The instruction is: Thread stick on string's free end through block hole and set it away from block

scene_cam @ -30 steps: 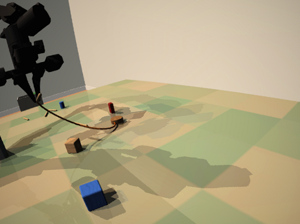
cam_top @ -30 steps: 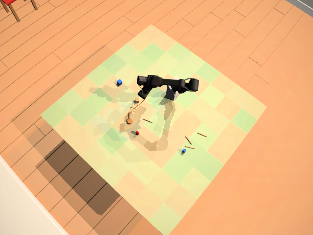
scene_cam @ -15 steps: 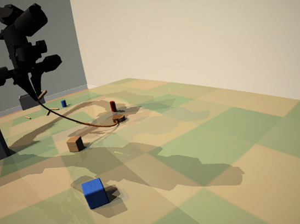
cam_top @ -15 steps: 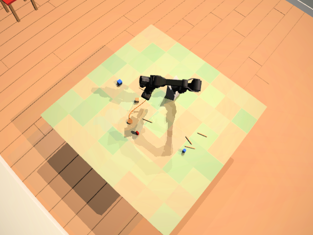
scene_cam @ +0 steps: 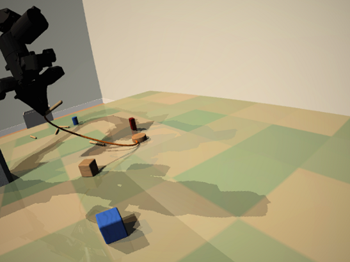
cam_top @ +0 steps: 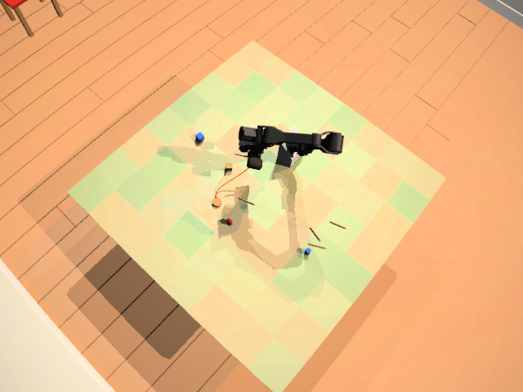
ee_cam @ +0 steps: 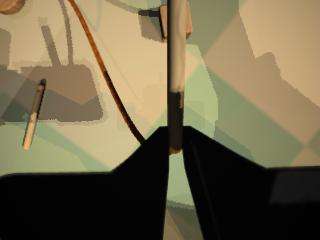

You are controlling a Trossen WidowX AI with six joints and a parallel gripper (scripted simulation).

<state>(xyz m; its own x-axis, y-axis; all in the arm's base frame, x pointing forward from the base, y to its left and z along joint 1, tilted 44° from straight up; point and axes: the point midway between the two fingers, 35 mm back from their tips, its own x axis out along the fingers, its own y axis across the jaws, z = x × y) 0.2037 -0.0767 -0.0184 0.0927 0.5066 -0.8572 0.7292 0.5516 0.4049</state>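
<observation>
My gripper tip is now 130 mm above the wooden block, 80 mm to the left of it and 60 mm short of it. From my gripper tip the other things lie so: round wooden button 210 mm ahead, 130 mm below, 20 mm to the left; thin wooden stick 10 mm to the right, 10 mm ahead, 10 mm above; red piece 240 mm ahead, 130 mm to the left, 120 mm below.
</observation>
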